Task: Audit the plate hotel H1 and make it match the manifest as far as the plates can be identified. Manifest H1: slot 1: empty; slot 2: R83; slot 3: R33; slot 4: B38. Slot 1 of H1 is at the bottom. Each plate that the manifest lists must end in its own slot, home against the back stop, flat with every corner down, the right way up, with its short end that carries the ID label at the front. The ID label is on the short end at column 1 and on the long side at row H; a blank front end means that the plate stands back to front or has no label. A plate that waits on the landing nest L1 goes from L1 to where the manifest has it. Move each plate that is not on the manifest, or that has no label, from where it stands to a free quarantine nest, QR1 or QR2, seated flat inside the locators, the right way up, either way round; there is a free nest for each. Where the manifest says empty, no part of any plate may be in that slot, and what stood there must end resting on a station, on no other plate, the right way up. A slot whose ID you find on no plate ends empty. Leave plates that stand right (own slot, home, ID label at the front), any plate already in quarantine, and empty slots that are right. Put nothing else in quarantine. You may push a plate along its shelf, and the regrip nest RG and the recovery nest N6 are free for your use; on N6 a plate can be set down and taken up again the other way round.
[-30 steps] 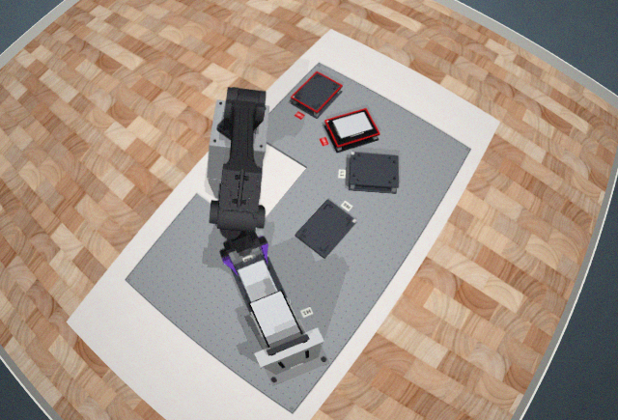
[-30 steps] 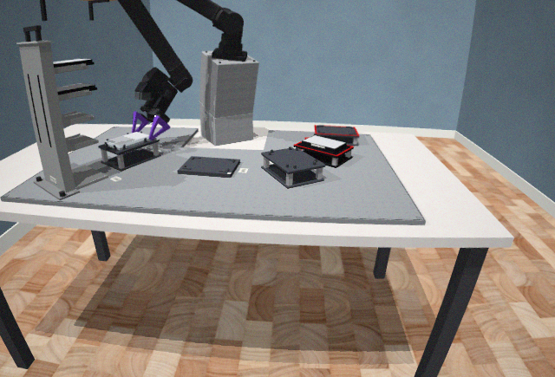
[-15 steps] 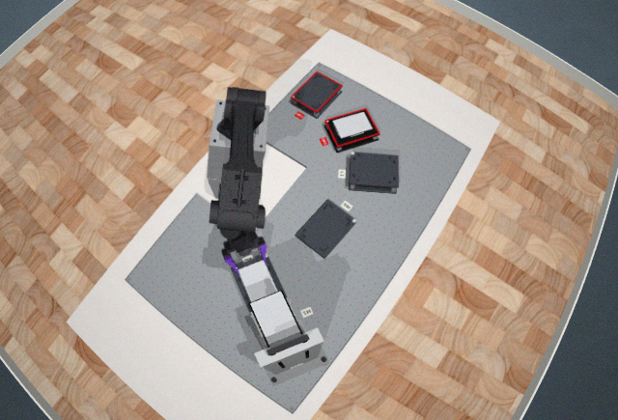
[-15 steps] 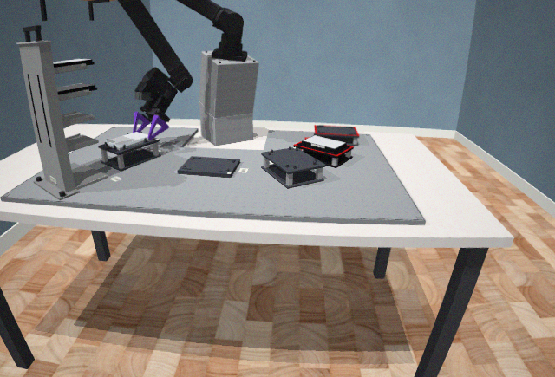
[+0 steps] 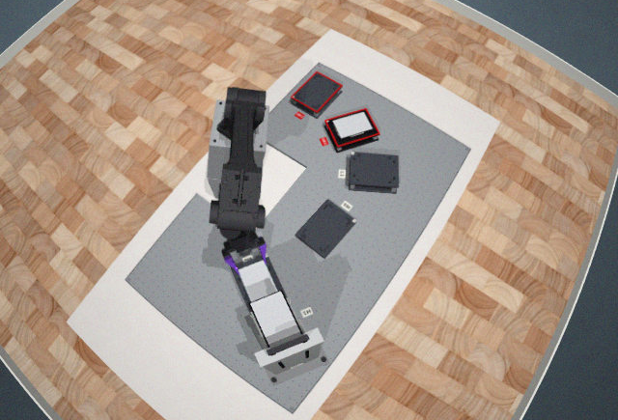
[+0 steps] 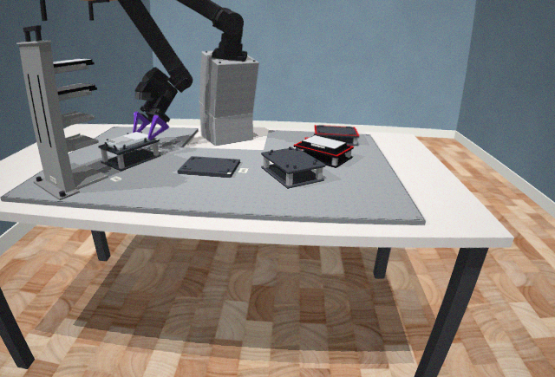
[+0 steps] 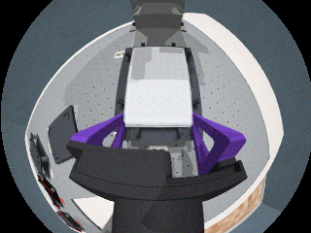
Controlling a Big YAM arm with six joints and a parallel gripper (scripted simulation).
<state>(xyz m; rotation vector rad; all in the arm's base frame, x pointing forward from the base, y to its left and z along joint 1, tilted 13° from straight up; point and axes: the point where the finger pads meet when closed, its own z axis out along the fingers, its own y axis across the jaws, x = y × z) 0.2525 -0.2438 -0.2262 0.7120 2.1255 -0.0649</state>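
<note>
The white plate is 50 mm ahead of my hand and 30 mm to the right of it. Round my hand: plate hotel H1 (270 mm ahead, 160 mm to the right, 130 mm above); then regrip nest RG (50 mm ahead, 30 mm to the right, 10 mm below); then flat pad N6 (100 mm ahead, 250 mm to the left, 60 mm below).
</note>
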